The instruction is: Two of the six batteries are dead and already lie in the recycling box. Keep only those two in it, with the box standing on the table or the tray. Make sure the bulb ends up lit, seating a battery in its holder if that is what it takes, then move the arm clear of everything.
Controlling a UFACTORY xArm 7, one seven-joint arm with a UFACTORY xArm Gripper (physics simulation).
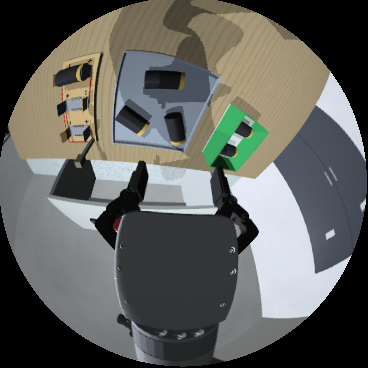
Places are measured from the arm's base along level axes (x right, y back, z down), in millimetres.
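Pixels of known places: gripper, fingertip midpoint: (179, 169).
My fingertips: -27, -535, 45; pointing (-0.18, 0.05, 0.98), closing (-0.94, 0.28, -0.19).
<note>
Behind a point stands the place of what it marks, as x, y, z.
The green recycling box (215, 143) @[-135, -539, 150] stands on the table right of the tray. Two dark batteries (244, 130) @[-185, -477, 147] (229, 151) @[-187, -546, 147] show inside it. Three black batteries with yellow ends (164, 80) @[13, -448, 147] (132, 120) @[48, -528, 149] (175, 128) @[-33, -529, 147] lie apart in the blue-grey tray (132, 90) @[63, -479, 181]. The holder board (77, 118) @[185, -538, 174] is at the left. A battery (69, 75) @[177, -439, 138] lies at its far slot; its other two slots show bare metal clips. A lit bulb cannot be made out. My gripper (179, 169) @[-27, -535, 45] is open and empty, its fingertips apart at the near side of the tray and box.
A small grey block with a dark lever (84, 155) @[145, -595, 119] is at the board's near end. The wooden table (280, 65) @[-206, -249, 184] ends in front of the tray. A pale speckled surface (115, 170) lies beyond that edge. A dark grey cabinet (320, 150) stands at the right.
</note>
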